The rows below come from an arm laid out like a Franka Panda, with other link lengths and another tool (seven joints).
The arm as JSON. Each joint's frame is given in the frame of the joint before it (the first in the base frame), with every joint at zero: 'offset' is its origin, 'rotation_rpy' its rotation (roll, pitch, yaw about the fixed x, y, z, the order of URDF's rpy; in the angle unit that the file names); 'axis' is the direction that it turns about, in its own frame. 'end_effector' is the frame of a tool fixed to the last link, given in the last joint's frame.
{
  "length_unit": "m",
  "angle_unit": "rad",
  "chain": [
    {
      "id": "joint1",
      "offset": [
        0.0,
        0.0,
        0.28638
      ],
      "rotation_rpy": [
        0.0,
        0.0,
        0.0
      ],
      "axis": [
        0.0,
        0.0,
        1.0
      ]
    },
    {
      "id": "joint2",
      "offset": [
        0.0,
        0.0,
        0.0
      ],
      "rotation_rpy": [
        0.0,
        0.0,
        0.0
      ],
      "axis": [
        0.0,
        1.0,
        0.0
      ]
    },
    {
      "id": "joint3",
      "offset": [
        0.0,
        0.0,
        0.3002
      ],
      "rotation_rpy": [
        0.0,
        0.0,
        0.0
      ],
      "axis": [
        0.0,
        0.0,
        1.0
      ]
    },
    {
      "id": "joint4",
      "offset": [
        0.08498,
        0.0,
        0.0
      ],
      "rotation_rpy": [
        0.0,
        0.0,
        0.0
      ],
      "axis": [
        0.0,
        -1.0,
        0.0
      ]
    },
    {
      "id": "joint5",
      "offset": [
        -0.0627,
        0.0,
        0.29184
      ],
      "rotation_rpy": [
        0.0,
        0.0,
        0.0
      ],
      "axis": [
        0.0,
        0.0,
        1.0
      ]
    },
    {
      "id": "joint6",
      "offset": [
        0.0,
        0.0,
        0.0
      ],
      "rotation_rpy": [
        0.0,
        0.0,
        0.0
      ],
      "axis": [
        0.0,
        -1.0,
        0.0
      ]
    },
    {
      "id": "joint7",
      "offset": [
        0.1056,
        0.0,
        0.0
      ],
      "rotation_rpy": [
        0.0,
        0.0,
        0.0
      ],
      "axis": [
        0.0,
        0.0,
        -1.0
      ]
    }
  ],
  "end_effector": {
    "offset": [
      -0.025,
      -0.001,
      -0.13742
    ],
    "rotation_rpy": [
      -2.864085,
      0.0,
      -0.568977
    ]
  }
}
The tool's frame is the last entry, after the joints.
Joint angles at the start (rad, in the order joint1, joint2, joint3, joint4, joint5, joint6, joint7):
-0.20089, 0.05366, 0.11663, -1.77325, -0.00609, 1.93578, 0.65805
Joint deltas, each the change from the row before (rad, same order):
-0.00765, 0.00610, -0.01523, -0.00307, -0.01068, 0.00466, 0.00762
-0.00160, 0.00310, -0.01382, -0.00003, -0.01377, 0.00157, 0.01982
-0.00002, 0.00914, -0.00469, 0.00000, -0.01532, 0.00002, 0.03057
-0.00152, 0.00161, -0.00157, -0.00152, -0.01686, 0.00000, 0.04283
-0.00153, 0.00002, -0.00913, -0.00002, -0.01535, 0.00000, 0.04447
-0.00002, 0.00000, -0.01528, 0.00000, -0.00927, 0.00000, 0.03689
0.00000, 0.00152, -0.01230, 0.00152, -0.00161, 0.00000, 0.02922
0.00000, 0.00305, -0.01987, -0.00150, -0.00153, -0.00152, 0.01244
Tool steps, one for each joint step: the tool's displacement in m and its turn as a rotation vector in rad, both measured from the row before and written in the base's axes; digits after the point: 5 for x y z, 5 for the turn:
0.00028, -0.01234, -0.00397, -0.00921, 0.00542, -0.02764
0.00011, -0.00862, -0.00160, -0.01154, 0.00262, -0.03145
0.00138, -0.00351, -0.00473, -0.01017, 0.00952, -0.03098
0.00035, -0.00242, -0.00157, -0.01197, 0.00276, -0.04104
-0.00001, -0.00597, -0.00019, -0.01161, -0.00104, -0.05059
-0.00041, -0.00779, -0.00013, -0.00697, -0.00159, -0.04933
0.00014, -0.00582, -0.00020, -0.00008, -0.00226, -0.04083
-0.00132, -0.00969, -0.00234, -0.00089, 0.00535, -0.03186

